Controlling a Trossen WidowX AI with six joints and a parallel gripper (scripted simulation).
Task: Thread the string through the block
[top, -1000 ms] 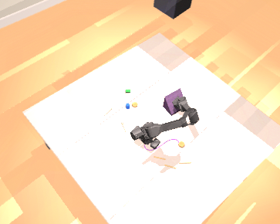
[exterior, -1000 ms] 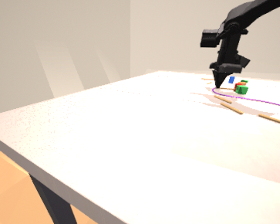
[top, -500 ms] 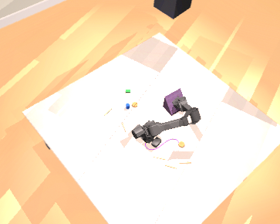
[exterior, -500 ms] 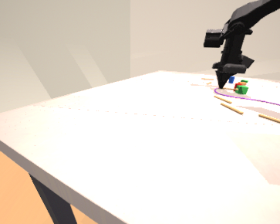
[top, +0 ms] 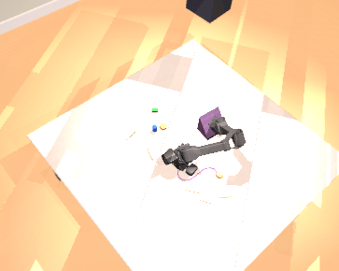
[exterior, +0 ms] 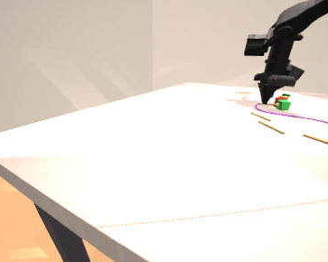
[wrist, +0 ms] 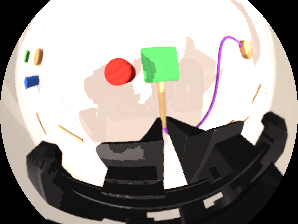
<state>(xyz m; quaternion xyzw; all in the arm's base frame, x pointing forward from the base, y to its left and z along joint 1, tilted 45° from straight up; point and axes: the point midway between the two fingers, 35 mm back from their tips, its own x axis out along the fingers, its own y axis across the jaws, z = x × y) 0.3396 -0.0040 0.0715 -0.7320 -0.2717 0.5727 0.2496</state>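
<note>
Now: the green cube 6 cm behind my gripper tip and 1 cm to the right of it. Also, from my gripper tip: round wooden button (17 cm to the left, 14 cm behind, 1 cm below); then thin wooden stick (1 cm behind); then red piece (6 cm behind, 4 cm to the right).
</note>
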